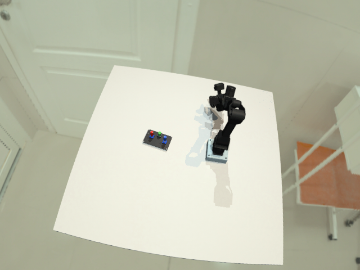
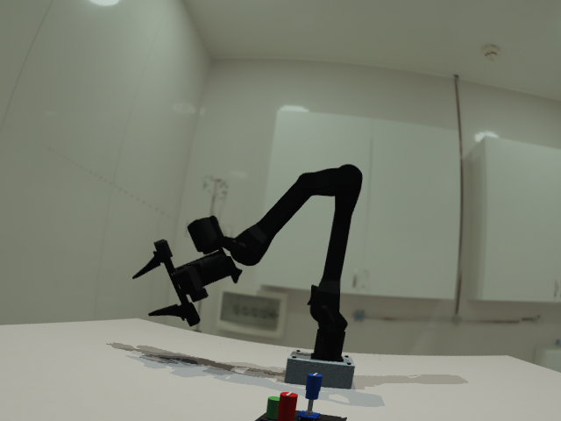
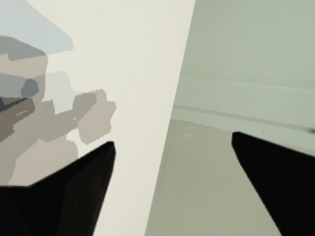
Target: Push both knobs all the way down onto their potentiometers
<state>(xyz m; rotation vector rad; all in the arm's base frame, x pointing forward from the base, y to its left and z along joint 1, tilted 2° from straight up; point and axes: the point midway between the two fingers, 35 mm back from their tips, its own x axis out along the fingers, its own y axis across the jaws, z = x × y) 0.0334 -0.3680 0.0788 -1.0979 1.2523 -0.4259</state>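
Right now my gripper tip is 28 cm short of the blue knob, 37 cm to the right of it and 5 cm above it. The rest, counted from my gripper tip: red knob (37 cm ahead, 34 cm to the left, 6 cm below).
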